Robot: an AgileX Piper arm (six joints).
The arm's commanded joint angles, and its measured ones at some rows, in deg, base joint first. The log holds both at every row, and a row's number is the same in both.
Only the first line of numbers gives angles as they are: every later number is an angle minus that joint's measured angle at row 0.
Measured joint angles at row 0:
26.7, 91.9, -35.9, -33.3, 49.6, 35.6
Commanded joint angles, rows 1 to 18:
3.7, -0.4, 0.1, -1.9, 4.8, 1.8
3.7, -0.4, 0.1, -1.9, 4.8, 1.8
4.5, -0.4, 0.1, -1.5, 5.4, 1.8
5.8, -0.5, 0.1, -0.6, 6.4, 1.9
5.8, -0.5, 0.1, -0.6, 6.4, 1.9
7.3, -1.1, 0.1, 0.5, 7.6, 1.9
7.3, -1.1, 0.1, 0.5, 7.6, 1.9
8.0, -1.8, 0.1, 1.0, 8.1, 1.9
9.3, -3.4, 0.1, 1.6, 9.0, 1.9
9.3, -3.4, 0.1, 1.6, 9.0, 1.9
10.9, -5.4, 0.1, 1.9, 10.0, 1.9
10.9, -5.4, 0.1, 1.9, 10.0, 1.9
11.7, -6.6, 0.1, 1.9, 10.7, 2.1
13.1, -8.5, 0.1, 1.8, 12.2, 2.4
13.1, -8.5, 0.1, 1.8, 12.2, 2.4
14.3, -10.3, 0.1, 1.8, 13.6, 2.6
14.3, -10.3, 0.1, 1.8, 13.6, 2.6
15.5, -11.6, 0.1, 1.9, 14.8, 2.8
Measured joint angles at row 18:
14.0, -9.7, 0.0, 4.1, 10.0, 1.7
